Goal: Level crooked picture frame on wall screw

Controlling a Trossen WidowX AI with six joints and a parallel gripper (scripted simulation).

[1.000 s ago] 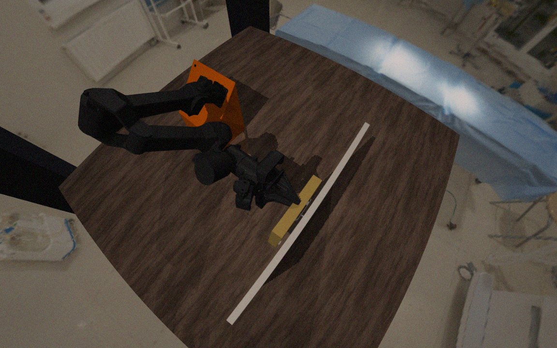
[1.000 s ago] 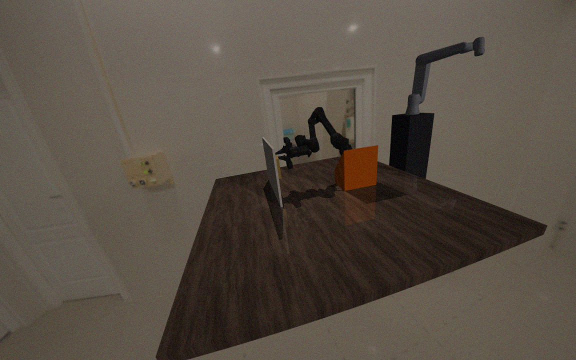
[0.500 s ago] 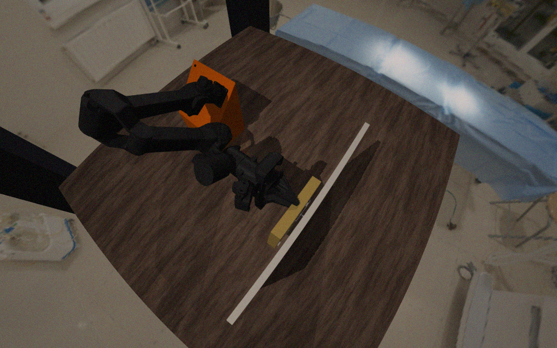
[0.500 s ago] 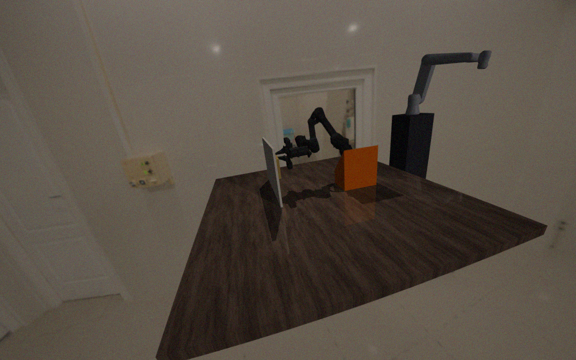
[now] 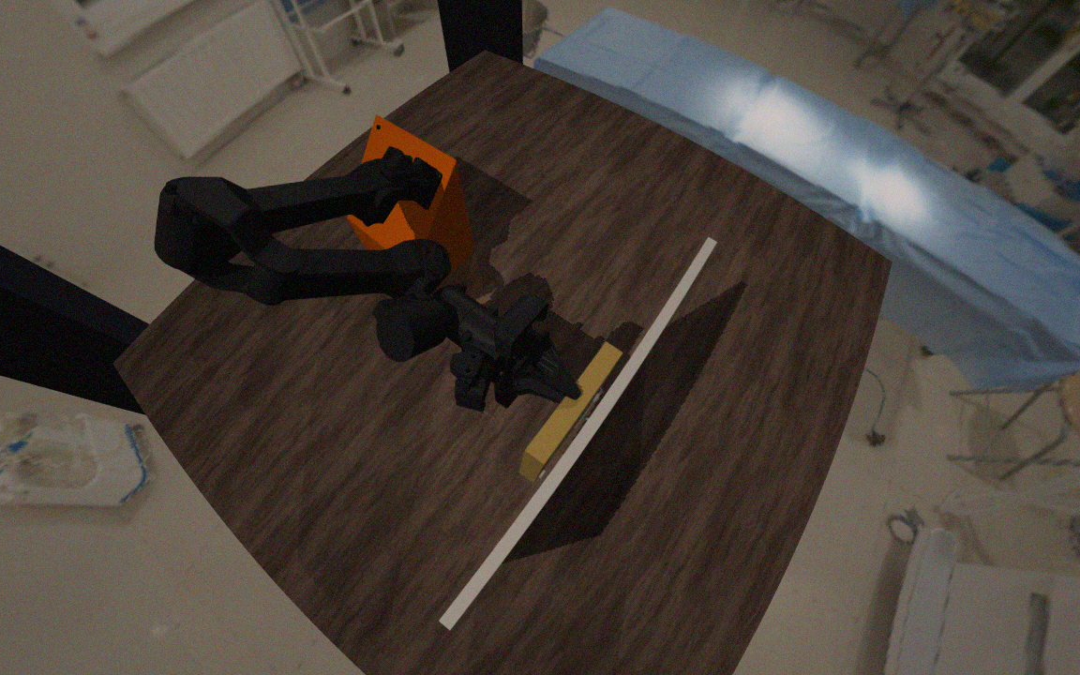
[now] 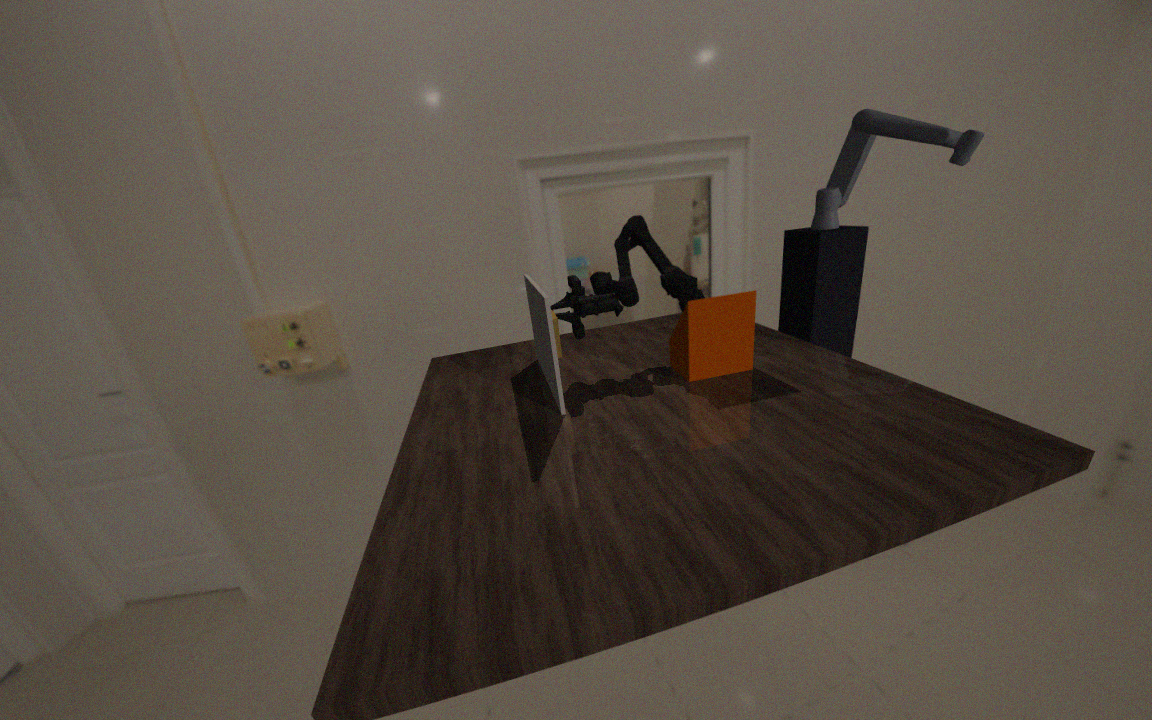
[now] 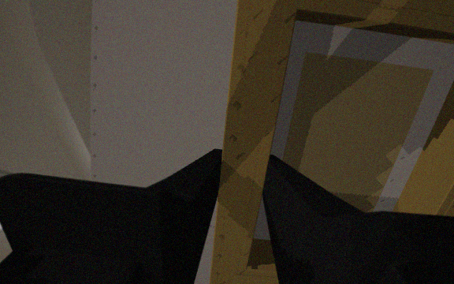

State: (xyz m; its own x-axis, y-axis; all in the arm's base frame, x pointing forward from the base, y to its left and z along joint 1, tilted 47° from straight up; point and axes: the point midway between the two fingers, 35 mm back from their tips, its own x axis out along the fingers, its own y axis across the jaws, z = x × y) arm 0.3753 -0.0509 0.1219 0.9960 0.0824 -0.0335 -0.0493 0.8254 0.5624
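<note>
Right now my gripper tip is 5 cm above the yellow picture frame, 1 cm to the left of it and 1 cm short of it. Also, from my gripper tip: white wall panel (7 cm below, 2 cm ahead, 1 cm to the right).
</note>
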